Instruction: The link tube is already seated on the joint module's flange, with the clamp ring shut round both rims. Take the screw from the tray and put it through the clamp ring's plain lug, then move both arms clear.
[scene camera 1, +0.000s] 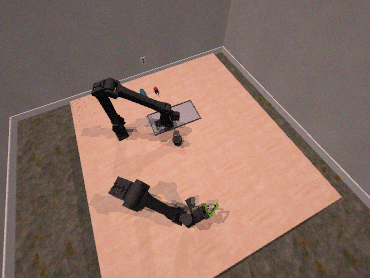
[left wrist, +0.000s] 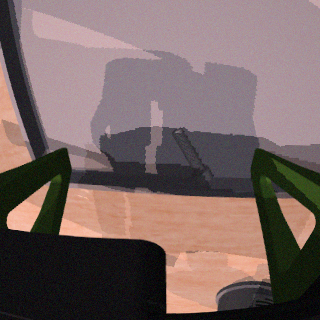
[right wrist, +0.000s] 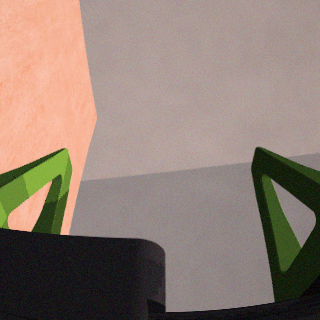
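Pixels of known places: left gripper, fingertip midpoint: (scene camera 1: 163, 129) (left wrist: 160, 158); right gripper, fingertip midpoint: (scene camera 1: 217, 204) (right wrist: 161, 157); left arm's base, origin of the base link: (scene camera 1: 121, 133).
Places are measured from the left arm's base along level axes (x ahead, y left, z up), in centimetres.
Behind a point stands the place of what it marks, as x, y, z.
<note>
The screw (left wrist: 191, 152) @[32.3, -16.8, 1.0] lies in shadow on the tray (scene camera 1: 186, 112) @[56.4, -12.1, 0.4] (left wrist: 23, 85) @[23.5, -11.0, 0.6], slanting, with its lower end by the tray's near rim. My left gripper (scene camera 1: 159, 127) @[30.8, -16.5, 1.5] (left wrist: 160, 158) @[30.8, -16.5, 1.5] is open above that end of the tray; the screw lies below the gap between its fingers. The joint module with the link tube (scene camera 1: 177, 138) @[33.4, -35.8, 12.1] stands upright on the table just outside the tray; part of it shows at the bottom of the left wrist view (left wrist: 243, 296) @[33.9, -30.5, 1.4]. The clamp ring's lug is too small to make out. My right gripper (scene camera 1: 213, 208) @[28.8, -87.0, 18.5] (right wrist: 161, 157) @[28.8, -87.0, 18.5] is open and empty, far from the tray.
A blue object (scene camera 1: 143, 93) @[33.8, 25.9, 4.1] and a red object (scene camera 1: 156, 91) @[45.4, 22.7, 2.6] lie behind the tray near the table's back edge. The left arm reaches over the tray's left end. The right wrist view shows the table's edge (right wrist: 45, 75) @[65.0, -94.4, 0.0] and grey wall (right wrist: 200, 90).
</note>
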